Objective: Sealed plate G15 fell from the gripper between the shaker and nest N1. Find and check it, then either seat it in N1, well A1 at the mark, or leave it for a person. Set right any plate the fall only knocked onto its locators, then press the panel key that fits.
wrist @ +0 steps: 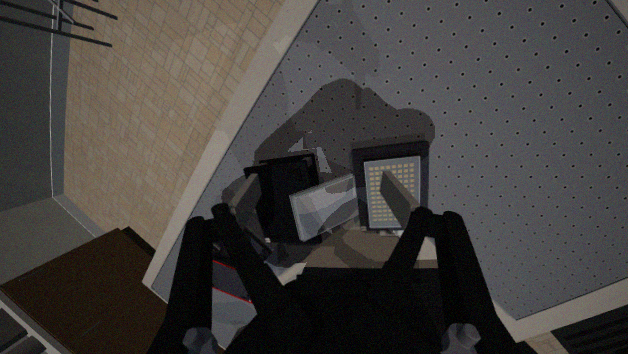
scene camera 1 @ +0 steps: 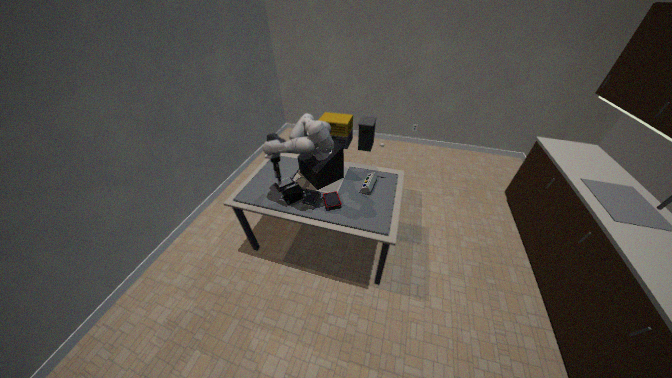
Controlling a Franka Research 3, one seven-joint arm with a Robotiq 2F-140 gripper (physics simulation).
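My gripper [scene camera 1: 280,184] [wrist: 320,182] is open and empty, pointing down above the table's left part. In the wrist view a pale, clear-looking plate [wrist: 325,206] lies askew between a black block-like holder [wrist: 285,195] and a dark holder [wrist: 424,175]. It sits below the gap between my fingers. A plate with yellow wells [wrist: 375,200] sits squarely in the dark holder, partly behind my right fingertip. Black equipment [scene camera 1: 292,192] shows below the gripper in the scene view. No label is readable, so I cannot tell which plate is G15 or which holder is N1.
A red-edged tray [scene camera 1: 332,200] [wrist: 230,281] and a dark unit [scene camera 1: 312,197] stand beside the black equipment. The sloped key panel [scene camera 1: 368,184] is on the table's right part. The black arm base [scene camera 1: 325,170] is at the back. A yellow crate [scene camera 1: 336,120] and dark bin [scene camera 1: 366,135] stand behind.
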